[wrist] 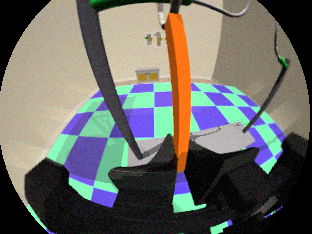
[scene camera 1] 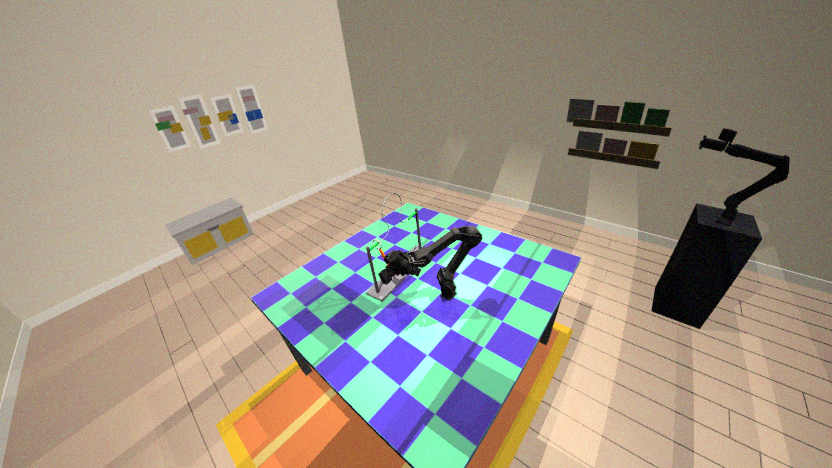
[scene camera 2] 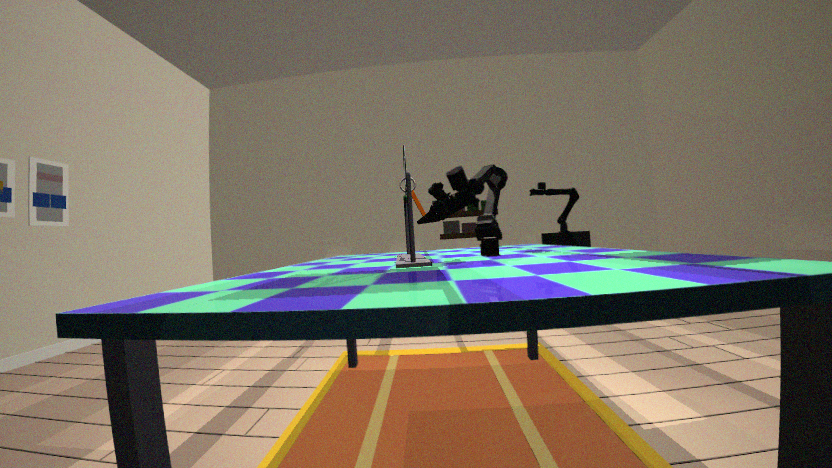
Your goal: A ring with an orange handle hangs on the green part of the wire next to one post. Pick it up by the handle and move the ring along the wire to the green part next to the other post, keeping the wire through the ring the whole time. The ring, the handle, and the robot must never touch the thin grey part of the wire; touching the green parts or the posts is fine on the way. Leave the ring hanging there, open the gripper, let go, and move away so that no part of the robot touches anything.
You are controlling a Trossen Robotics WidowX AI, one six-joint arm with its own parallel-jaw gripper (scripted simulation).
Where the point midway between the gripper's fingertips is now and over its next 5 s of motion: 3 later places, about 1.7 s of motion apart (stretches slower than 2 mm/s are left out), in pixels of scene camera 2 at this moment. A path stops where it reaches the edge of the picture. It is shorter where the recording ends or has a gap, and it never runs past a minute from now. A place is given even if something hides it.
My gripper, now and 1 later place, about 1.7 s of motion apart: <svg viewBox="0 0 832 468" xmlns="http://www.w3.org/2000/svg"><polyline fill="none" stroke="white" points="417,223 429,221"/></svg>
